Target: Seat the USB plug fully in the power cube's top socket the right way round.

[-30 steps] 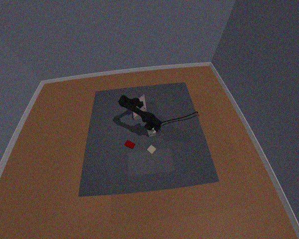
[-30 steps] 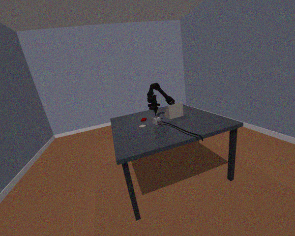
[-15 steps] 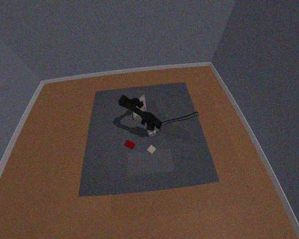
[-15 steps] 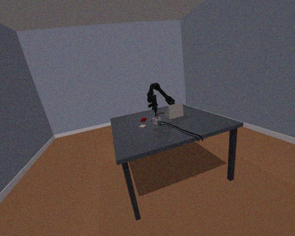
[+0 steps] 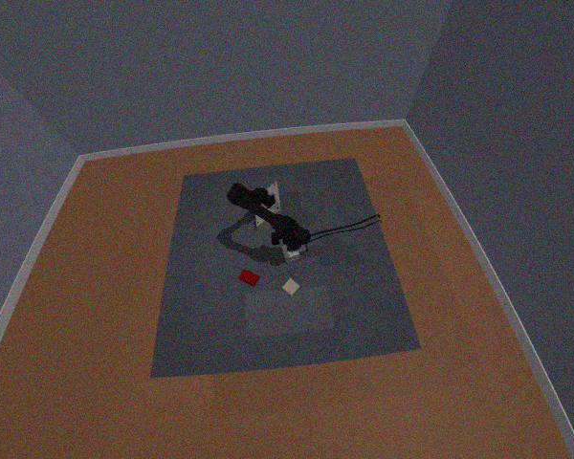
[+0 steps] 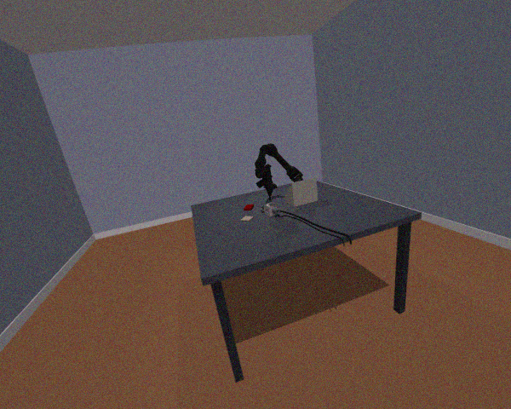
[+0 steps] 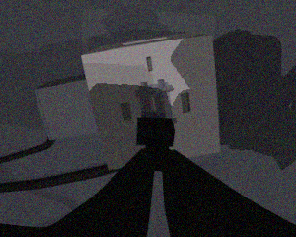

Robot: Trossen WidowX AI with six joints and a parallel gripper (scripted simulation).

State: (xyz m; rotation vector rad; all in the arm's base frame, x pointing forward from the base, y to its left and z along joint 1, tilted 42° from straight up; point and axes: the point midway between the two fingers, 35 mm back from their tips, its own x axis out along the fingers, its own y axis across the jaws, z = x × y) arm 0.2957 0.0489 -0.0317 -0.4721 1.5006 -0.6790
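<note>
Now: gripper tip 20 mm above the dark USB plug. Round my gripper tip: red block: 90 mm ahead, 250 mm to the right, 130 mm below; white block: 180 mm ahead, 40 mm to the right, 130 mm below.
</note>
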